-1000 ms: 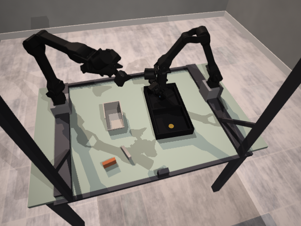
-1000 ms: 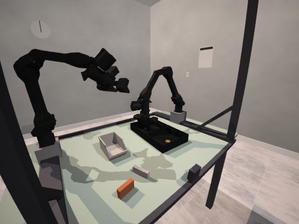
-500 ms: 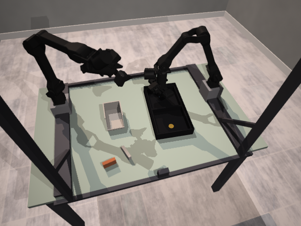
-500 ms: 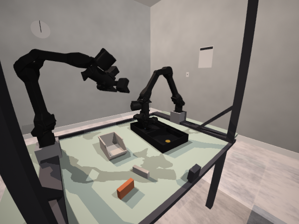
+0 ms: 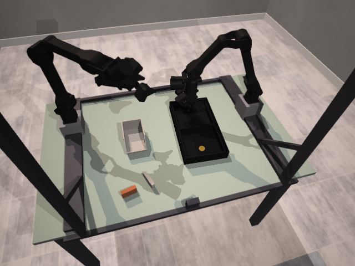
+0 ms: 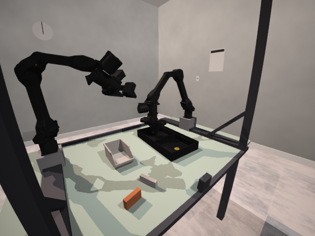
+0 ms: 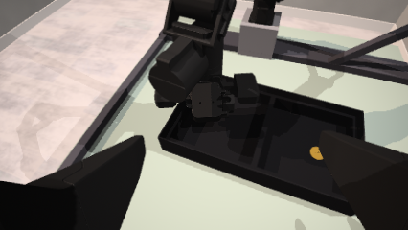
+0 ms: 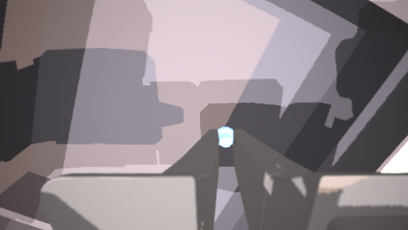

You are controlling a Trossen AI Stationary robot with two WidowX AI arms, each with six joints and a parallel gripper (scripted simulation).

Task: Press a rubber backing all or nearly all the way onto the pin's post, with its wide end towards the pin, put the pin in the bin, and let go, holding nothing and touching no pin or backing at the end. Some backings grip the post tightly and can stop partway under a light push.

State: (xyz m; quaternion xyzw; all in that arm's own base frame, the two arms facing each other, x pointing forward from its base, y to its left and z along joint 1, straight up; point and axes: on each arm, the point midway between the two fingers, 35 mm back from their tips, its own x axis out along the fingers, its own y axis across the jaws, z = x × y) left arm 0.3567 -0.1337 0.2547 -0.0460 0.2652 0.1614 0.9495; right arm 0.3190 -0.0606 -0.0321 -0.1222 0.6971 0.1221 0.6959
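The pin is 24 cm behind my right hand, 2 cm to the right of it and 5 cm below it. From my right hand the other things lie so: black two-compartment tray (12 cm behind, 1 cm to the right, 4 cm below); orange block (42 cm behind, 33 cm to the left, 4 cm below); bin (15 cm behind, 30 cm to the left, 2 cm below).
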